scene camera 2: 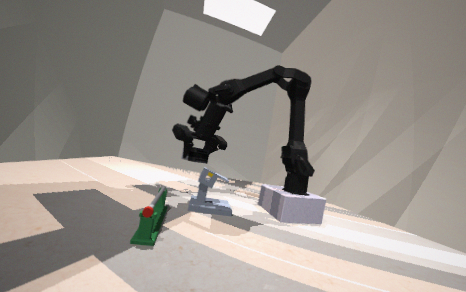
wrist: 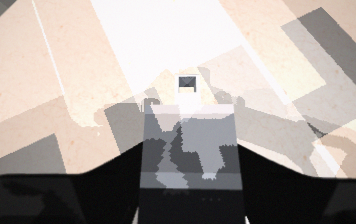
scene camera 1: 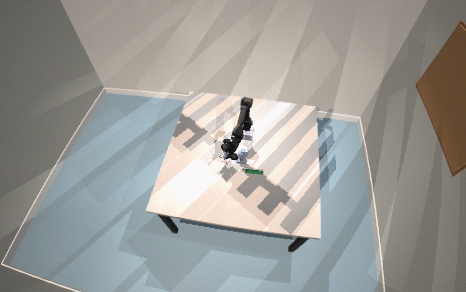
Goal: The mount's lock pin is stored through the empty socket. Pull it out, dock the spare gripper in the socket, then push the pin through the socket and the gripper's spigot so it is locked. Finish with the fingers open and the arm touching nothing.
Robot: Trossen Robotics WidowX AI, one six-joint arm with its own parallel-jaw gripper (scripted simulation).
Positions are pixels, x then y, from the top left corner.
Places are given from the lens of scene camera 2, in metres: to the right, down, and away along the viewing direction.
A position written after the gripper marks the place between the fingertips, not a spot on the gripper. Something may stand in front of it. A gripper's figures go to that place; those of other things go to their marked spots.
gripper (scene camera 2: 191,158): -0.14, 0.04, 0.50
green holder (scene camera 2: 147,232): -0.12, 0.12, 0.19
mount (scene camera 2: 200,203): -0.08, 0.15, 0.37
The marked spots on the green holder and the mount are 0.18 m apart.
